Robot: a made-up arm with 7 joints.
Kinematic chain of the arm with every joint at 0, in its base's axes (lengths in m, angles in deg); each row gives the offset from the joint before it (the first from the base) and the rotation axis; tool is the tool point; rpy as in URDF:
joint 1: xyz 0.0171 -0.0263 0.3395 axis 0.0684 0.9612 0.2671
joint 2: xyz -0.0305 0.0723 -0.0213 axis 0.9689 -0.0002 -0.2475
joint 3: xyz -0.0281 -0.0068 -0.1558 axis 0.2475 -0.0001 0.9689
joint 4: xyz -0.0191 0.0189 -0.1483 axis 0.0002 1 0
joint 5: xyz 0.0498 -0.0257 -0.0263 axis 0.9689 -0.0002 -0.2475
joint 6: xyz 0.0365 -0.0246 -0.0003 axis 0.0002 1 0
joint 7: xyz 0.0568 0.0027 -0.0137 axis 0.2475 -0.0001 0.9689
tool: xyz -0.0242 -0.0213 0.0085 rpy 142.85 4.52 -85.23
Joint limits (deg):
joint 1: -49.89..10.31
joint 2: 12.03..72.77
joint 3: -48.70..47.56
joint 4: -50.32..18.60
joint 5: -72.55..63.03
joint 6: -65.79..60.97
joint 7: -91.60..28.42
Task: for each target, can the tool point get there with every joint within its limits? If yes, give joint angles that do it. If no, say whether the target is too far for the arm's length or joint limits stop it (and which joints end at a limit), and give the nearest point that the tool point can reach.
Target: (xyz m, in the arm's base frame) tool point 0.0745 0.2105 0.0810
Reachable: yes | joints -2.10 36.91 4.42 -9.06 -56.69 -36.68 -38.00
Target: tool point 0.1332 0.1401 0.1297
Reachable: yes | joints -19.41 36.70 8.85 -43.46 -21.92 -10.06 -12.81
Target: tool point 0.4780 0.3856 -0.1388
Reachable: no: too far | nearest point 0.3062 0.2472 0.0452 | short by 0.287 m
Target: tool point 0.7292 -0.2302 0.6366
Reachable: no: too far | nearest point 0.3240 0.0095 0.1787 | short by 0.657 m
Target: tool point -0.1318 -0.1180 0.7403
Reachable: no: joint limits stop it (at a limit: joint 1, joint 2, joint 3, joint 4, joint 5, joint 7) | nearest point -0.0053 0.2360 0.3069 | short by 0.574 m
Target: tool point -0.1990 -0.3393 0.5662
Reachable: no: joint limits stop it (at a limit: joint 1, joint 2, joint 3, joint 4, joint 7) | nearest point -0.0885 -0.0165 0.1244 | short by 0.558 m
